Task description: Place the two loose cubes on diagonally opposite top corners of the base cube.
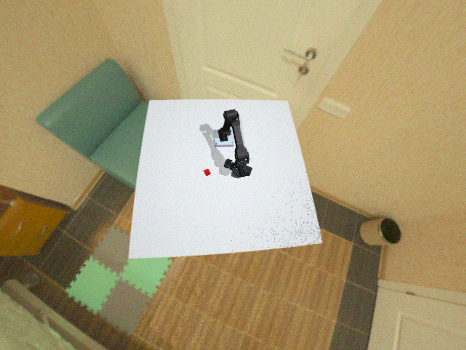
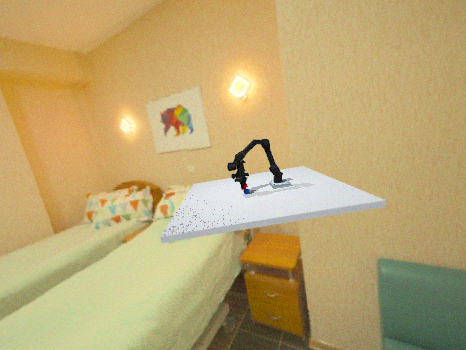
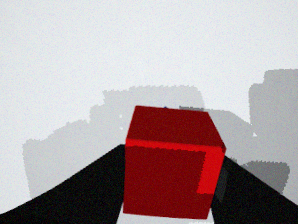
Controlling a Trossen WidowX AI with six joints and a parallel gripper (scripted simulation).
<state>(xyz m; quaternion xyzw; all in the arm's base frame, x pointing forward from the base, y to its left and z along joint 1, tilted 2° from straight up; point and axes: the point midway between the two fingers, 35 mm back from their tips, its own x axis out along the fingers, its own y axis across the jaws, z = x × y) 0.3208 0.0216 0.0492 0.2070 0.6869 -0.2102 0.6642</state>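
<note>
Right now my gripper tip is 2 cm past the blue cube, 1 cm to the right of it and 4 cm above it.
</note>
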